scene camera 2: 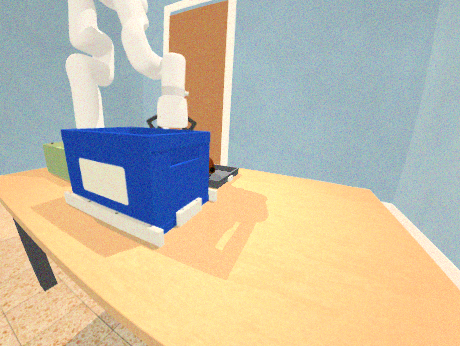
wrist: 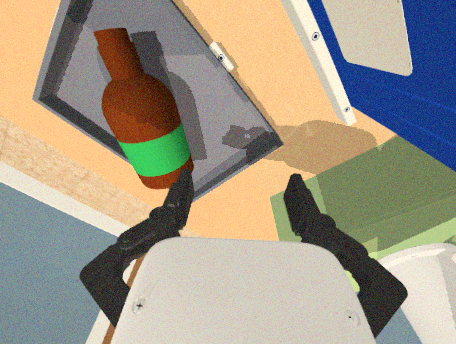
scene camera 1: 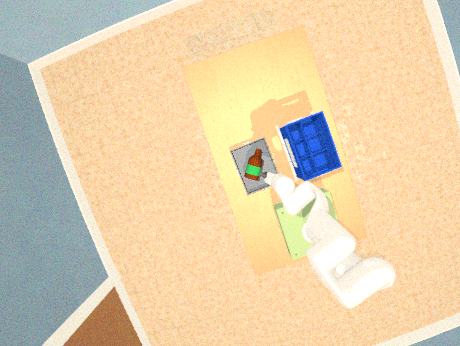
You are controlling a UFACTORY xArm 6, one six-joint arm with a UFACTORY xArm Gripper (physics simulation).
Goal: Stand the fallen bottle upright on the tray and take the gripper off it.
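Where they show: gripper, between the fingertips: (wrist: 239,182); arm's base, origin of its link: (wrist: 409,261).
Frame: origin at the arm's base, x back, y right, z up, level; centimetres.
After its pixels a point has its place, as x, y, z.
A brown bottle (scene camera 1: 255,160) @[-41.9, -18.8, -3.2] (wrist: 142,107) @[-40.9, -16.7, -3.8] with a green label lies on its side in the grey tray (scene camera 1: 239,172) @[-37.8, -28.2, -8.4] (wrist: 220,105) @[-35.5, -12.6, -10.4]. Its neck points toward the far end of the tray and its base is nearest the gripper. In the scene camera 2 view a small part of the bottle (scene camera 2: 211,165) @[-46.5, -15.2, -5.2] and the tray (scene camera 2: 228,175) @[-51.3, -18.8, -8.7] show past the blue bin. My gripper (wrist: 239,182) @[-31.4, -12.8, 0.2] is open and empty. In the wrist view its left finger overlaps the bottle's base edge; whether they touch I cannot tell. In the scene camera 2 view the fingertips are hidden behind the bin.
A blue bin (scene camera 1: 312,145) @[-40.6, 12.8, -10.1] (scene camera 2: 180,175) @[-55.1, 8.9, -1.2] (wrist: 430,100) @[-32.0, -0.3, 1.9] with inner compartments stands beside the tray, with white strips (scene camera 2: 115,217) @[-47.0, 18.1, -8.6] (wrist: 325,60) @[-33.5, -1.1, -7.9] along its base. A green box (scene camera 1: 290,235) @[-0.9, -12.2, 0.3] (scene camera 2: 56,160) @[-0.6, 13.3, -5.1] (wrist: 400,200) @[-16.6, 0.2, -1.7] stands near the arm's base, partly under the arm.
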